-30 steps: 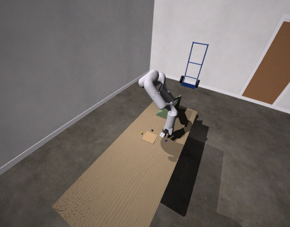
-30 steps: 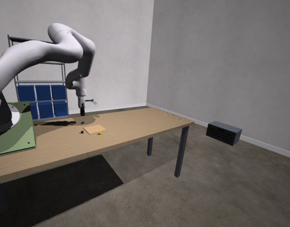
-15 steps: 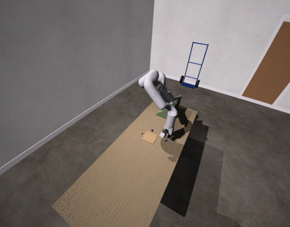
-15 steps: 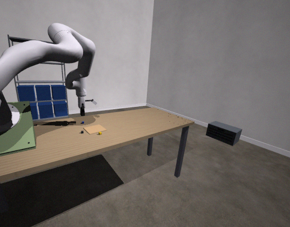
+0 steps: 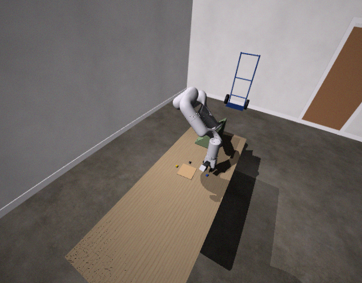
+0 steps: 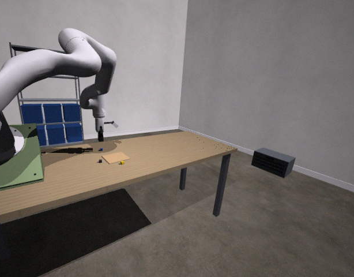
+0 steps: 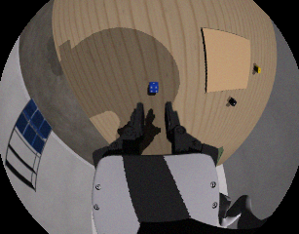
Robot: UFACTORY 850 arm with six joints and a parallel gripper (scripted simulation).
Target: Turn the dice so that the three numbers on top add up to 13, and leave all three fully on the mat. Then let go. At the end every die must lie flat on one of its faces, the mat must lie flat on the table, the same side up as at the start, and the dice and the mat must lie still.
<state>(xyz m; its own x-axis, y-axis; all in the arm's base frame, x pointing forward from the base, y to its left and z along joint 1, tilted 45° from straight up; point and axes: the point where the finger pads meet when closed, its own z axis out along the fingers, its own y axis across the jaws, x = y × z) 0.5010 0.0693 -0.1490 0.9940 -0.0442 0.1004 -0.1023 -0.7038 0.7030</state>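
Now: hand 90 mm above the blue die. Also, from my hand: black die 200 mm to the right, 90 mm below, 50 mm behind; tan mat 180 mm to the right, 90 mm below, 50 mm ahead; yellow die 280 mm to the right, 90 mm below, 60 mm ahead.
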